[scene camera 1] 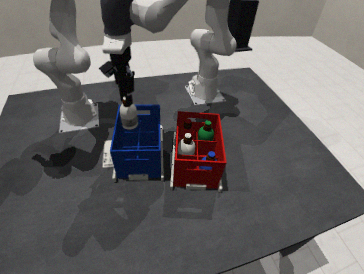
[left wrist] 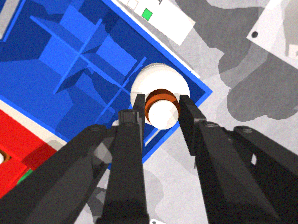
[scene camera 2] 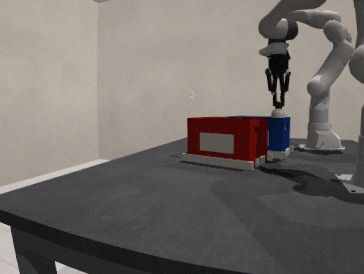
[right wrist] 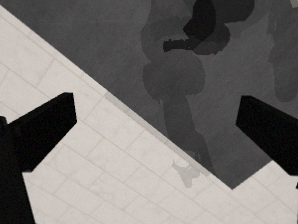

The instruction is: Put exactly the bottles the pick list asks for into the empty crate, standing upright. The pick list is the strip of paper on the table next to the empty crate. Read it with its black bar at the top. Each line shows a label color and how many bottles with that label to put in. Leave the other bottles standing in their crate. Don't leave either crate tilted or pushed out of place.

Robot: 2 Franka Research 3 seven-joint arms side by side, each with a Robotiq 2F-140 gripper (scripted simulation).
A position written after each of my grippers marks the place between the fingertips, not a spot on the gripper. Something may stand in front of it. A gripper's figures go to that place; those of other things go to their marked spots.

Scene:
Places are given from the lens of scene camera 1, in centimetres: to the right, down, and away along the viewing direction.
my left gripper [scene camera 1: 126,102]: -23, -14, 92
red crate [scene camera 1: 183,174]: 1, 14, 86

